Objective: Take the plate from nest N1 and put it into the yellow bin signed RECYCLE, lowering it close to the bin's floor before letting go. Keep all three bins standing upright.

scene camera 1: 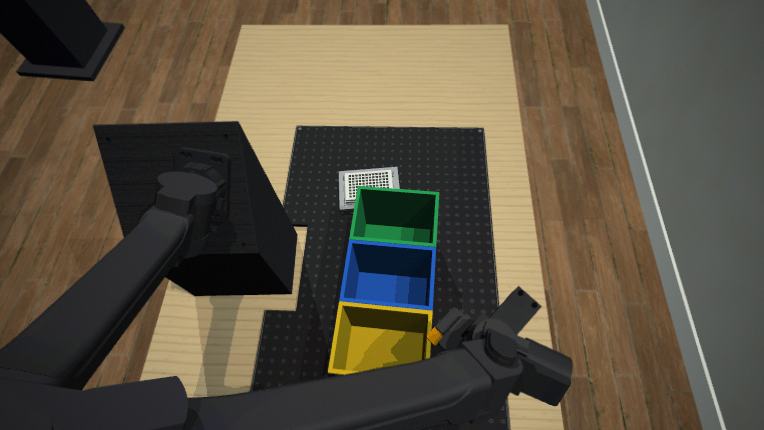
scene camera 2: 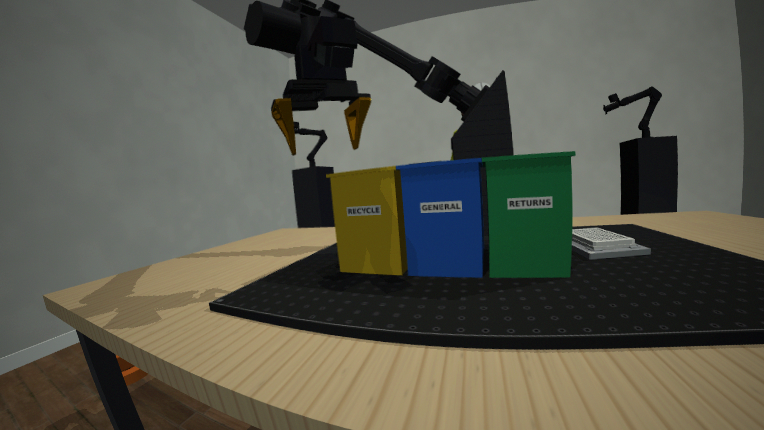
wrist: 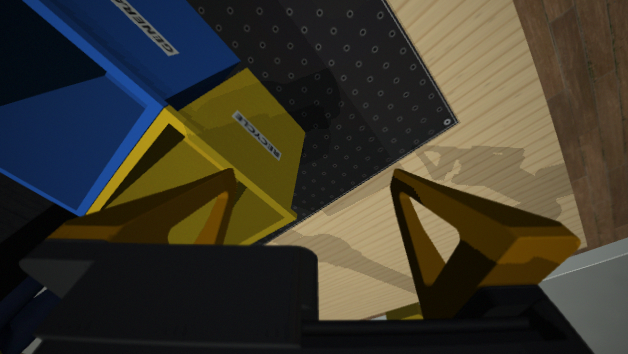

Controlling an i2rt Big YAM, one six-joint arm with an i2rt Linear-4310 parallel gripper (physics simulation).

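Frame: origin at the arm's base, x right, y ahead, z up, level; millimetres.
Seen in the pictures: gripper, between the fingertips: (scene camera 2: 326,151) (wrist: 313,177); arm's base, origin of its link: (scene camera 1: 205,183) (scene camera 2: 478,106).
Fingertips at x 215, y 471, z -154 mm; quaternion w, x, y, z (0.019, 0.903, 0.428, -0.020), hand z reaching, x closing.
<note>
Offsets run from my fingertips to a thing's middle. Level surfaces: height alone.
The white plate @[dy -239, dx -443, dz -190 mm] (scene camera 1: 368,182) (scene camera 2: 604,236) with a grid of wells sits flat on a grey nest @[dy -239, dx -443, dz -202 mm] (scene camera 1: 342,193) (scene camera 2: 614,254), beside the green bin; no N1 sign is readable. The yellow RECYCLE bin @[dy -147, dx -21, dz -120 mm] (scene camera 1: 374,347) (scene camera 2: 367,237) (wrist: 225,120) stands upright at the end of the bin row. My gripper (scene camera 2: 325,151) (wrist: 313,177) is open and empty, above rim height near the yellow bin. In the wrist view one finger overlaps the yellow bin and the other shows against the table. Scene camera 1 shows an orange fingertip by the yellow bin's right rim; the arm hides part of the bin's near edge.
The blue GENERAL bin @[dy -149, dx -152, dz -120 mm] (scene camera 1: 387,285) (scene camera 2: 441,235) (wrist: 200,50) and green RETURNS bin @[dy -150, dx -282, dz -120 mm] (scene camera 1: 395,232) (scene camera 2: 529,229) stand upright in the same row, between the yellow bin and the nest. The row stands on a black perforated board @[dz -209 mm] (scene camera 1: 465,213) (scene camera 2: 534,320) (wrist: 360,75). A black pedestal (scene camera 1: 240,272) stands left of the bins.
</note>
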